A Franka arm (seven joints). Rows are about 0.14 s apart.
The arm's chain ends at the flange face. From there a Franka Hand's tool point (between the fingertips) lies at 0.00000 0.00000 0.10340 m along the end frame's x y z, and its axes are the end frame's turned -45 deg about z.
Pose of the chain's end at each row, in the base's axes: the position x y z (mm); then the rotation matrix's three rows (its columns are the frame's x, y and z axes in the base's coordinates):
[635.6 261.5 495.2], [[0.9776 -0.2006 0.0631], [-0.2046 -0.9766 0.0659], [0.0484 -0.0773 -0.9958]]
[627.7 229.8 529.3], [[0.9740 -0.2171 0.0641], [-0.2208 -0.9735 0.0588], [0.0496 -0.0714 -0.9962]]
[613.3 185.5 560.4], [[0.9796 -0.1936 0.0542], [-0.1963 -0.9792 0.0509], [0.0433 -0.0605 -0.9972]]
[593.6 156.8 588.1], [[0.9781 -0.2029 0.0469], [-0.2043 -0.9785 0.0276], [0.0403 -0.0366 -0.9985]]
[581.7 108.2 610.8], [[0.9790 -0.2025 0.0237], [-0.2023 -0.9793 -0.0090], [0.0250 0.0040 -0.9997]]
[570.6 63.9 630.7], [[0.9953 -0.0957 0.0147], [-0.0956 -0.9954 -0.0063], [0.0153 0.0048 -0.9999]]
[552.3 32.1 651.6], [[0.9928 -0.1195 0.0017], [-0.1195 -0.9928 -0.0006], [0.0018 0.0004 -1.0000]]
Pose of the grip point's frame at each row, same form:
[642.1 268.3 392.2], [[0.8331 0.5494 0.0631], [0.5459 -0.8352 0.0659], [0.0889 -0.0204 -0.9958]]
[634.3 235.9 426.3], [[0.8422 0.5352 0.0641], [0.5322 -0.8445 0.0588], [0.0856 -0.0154 -0.9962]]
[618.9 190.8 457.3], [[0.8296 0.5558 0.0542], [0.5536 -0.8312 0.0509], [0.0734 -0.0122 -0.9972]]
[598.4 159.7 484.9], [[0.8351 0.5481 0.0469], [0.5474 -0.8364 0.0276], [0.0544 0.0026 -0.9985]]
[584.2 107.3 507.4], [[0.8354 0.5491 0.0237], [0.5494 -0.8355 -0.0090], [0.0148 0.0205 -0.9997]]
[572.1 63.2 527.3], [[0.7715 0.6361 0.0147], [0.6363 -0.7715 -0.0063], [0.0074 0.0142 -0.9999]]
[552.5 32.0 548.2], [[0.7865 0.6175 0.0017], [0.6175 -0.7865 -0.0006], [0.0010 0.0016 -1.0000]]

